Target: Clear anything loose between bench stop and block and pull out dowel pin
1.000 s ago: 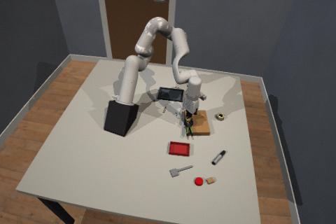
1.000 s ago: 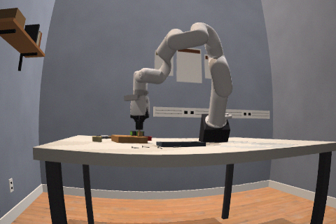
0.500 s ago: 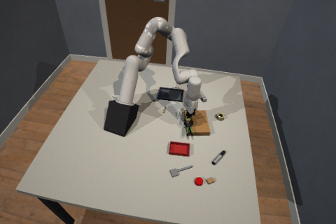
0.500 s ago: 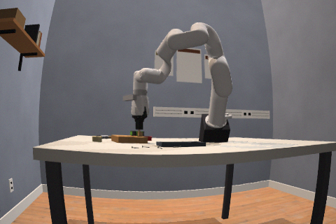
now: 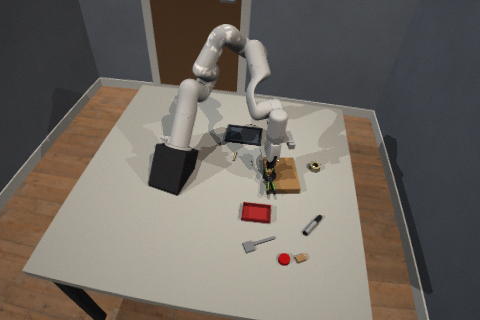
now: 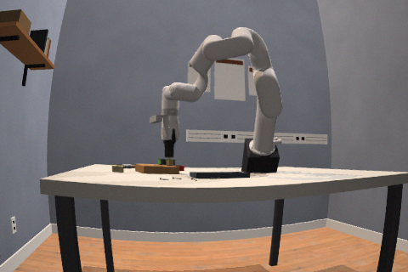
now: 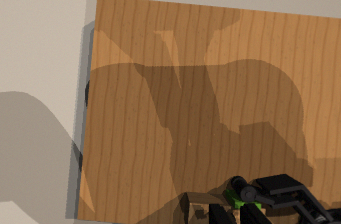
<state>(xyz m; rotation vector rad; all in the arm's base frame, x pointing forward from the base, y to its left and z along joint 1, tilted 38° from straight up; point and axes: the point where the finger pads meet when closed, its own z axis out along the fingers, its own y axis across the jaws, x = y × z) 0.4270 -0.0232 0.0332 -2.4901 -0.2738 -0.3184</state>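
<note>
The dowel pin lies 20 mm below my hand. Also, from my hand: red tray: 40 mm behind, 230 mm to the right, 80 mm below; small wooden block: 50 mm below; loose dowel: 170 mm behind, 100 mm to the left, 80 mm below.
</note>
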